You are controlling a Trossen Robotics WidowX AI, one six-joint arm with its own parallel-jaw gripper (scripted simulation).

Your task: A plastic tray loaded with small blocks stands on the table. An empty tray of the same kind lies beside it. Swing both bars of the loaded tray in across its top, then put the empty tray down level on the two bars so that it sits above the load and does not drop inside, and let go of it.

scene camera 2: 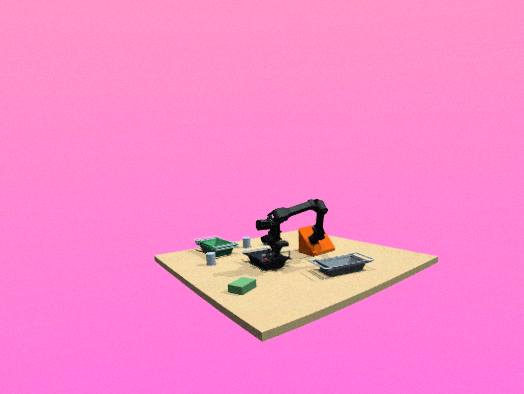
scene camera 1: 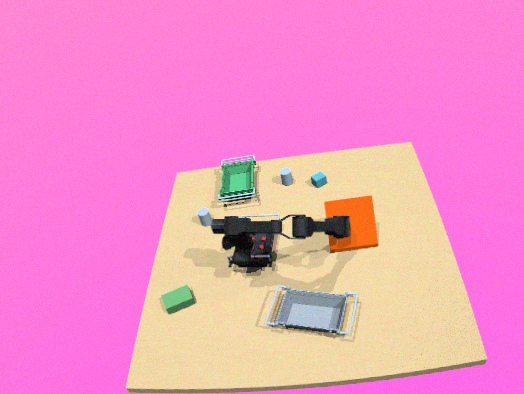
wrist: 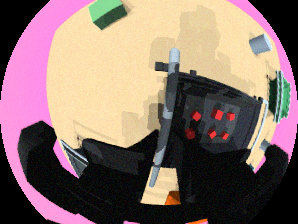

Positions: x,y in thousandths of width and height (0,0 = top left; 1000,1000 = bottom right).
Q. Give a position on a grey tray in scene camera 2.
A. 665,669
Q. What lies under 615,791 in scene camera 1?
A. A grey tray.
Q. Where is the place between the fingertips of the gripper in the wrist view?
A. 555,596
